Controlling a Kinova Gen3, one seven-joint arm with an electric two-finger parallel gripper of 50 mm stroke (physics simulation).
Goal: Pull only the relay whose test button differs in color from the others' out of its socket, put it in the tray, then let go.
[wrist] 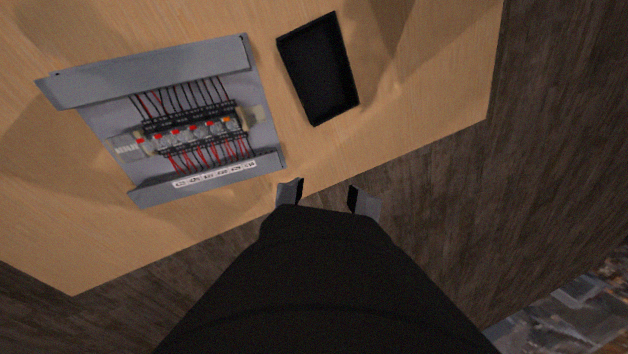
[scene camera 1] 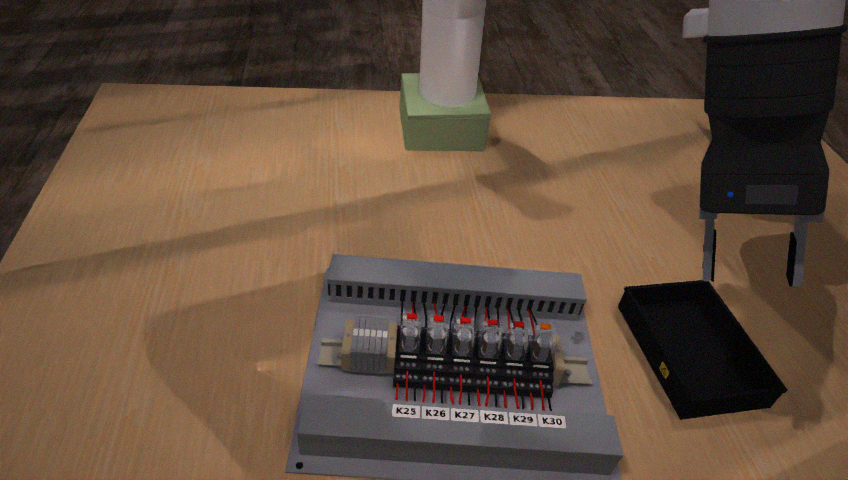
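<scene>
The relay with the orange test button sits in its socket at the right end of the row, above the label K30. The other relays, clear-bodied with red buttons, sit in their sockets to its left, K25 to K29. The black tray lies right of the panel and looks empty. My gripper is open and empty, held in the air above the table; in the scene view it appears above and right of the tray.
The grey panel carries raised wire ducts along two sides of the relay row. Grey terminal blocks stand left of the relays. The arm's green base block stands at the back of the wooden table.
</scene>
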